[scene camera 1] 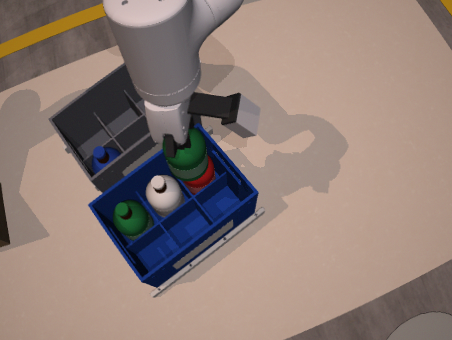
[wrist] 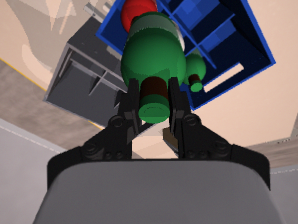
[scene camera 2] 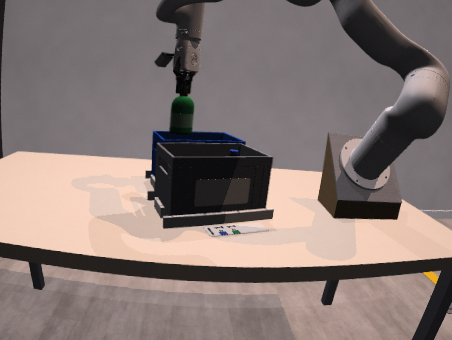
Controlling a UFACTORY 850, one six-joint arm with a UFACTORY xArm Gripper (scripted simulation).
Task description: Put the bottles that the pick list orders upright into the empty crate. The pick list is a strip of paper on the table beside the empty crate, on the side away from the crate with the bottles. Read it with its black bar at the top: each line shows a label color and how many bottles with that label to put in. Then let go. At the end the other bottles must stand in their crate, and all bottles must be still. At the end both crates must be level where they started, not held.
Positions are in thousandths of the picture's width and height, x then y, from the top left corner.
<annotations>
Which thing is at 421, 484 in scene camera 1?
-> A green bottle.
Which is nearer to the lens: the green bottle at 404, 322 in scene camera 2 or the dark grey crate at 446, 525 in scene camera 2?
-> The dark grey crate.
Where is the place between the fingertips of the gripper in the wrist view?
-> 515, 404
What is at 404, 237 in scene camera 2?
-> The gripper.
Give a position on a blue crate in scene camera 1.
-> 503, 593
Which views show the gripper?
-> Scene camera 1, the wrist view and scene camera 2: all of them.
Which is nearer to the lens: the green bottle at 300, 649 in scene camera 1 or the dark grey crate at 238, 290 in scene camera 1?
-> The green bottle.
</annotations>
